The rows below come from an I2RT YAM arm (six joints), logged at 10 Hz.
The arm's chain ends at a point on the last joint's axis. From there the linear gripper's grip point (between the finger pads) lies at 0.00 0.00 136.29 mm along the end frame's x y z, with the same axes.
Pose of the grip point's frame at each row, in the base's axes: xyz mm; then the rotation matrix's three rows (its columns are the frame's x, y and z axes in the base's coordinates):
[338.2, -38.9, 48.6], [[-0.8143, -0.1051, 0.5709], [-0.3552, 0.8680, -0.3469], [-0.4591, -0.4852, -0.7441]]
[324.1, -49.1, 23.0], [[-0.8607, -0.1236, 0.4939], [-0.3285, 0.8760, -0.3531], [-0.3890, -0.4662, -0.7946]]
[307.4, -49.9, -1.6], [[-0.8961, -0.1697, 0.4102], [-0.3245, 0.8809, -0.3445], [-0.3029, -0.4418, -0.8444]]
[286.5, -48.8, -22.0], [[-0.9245, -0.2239, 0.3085], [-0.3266, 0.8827, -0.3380], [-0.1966, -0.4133, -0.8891]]
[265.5, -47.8, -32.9], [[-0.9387, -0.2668, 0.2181], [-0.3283, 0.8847, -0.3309], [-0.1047, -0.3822, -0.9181]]
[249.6, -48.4, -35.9], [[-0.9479, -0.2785, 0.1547], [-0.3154, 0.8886, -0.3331], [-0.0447, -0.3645, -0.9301]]
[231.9, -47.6, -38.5], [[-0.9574, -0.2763, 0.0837], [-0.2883, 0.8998, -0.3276], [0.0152, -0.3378, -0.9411]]
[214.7, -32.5, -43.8], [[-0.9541, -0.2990, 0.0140], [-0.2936, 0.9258, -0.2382], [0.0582, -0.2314, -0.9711]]
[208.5, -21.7, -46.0], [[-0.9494, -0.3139, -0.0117], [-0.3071, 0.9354, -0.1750], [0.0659, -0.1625, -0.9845]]
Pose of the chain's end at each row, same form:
[260.4, 8.4, 150.0], [[-0.8143, -0.1051, 0.5709], [-0.3552, 0.8680, -0.3469], [-0.4591, -0.4852, -0.7441]]
[256.8, -1.0, 131.3], [[-0.8607, -0.1236, 0.4939], [-0.3285, 0.8760, -0.3531], [-0.3890, -0.4662, -0.7946]]
[251.5, -2.9, 113.5], [[-0.8961, -0.1697, 0.4102], [-0.3245, 0.8809, -0.3445], [-0.3029, -0.4418, -0.8444]]
[244.5, -2.7, 99.2], [[-0.9245, -0.2239, 0.3085], [-0.3266, 0.8827, -0.3380], [-0.1966, -0.4133, -0.8891]]
[235.8, -2.7, 92.2], [[-0.9387, -0.2668, 0.2181], [-0.3283, 0.8847, -0.3309], [-0.1047, -0.3822, -0.9181]]
[228.5, -3.0, 90.9], [[-0.9479, -0.2785, 0.1547], [-0.3154, 0.8886, -0.3331], [-0.0447, -0.3645, -0.9301]]
[220.5, -3.0, 89.8], [[-0.9574, -0.2763, 0.0837], [-0.2883, 0.8998, -0.3276], [0.0152, -0.3378, -0.9411]]
[212.8, 0.0, 88.6], [[-0.9541, -0.2990, 0.0140], [-0.2936, 0.9258, -0.2382], [0.0582, -0.2314, -0.9711]]
[210.1, 2.2, 88.2], [[-0.9494, -0.3139, -0.0117], [-0.3071, 0.9354, -0.1750], [0.0659, -0.1625, -0.9845]]

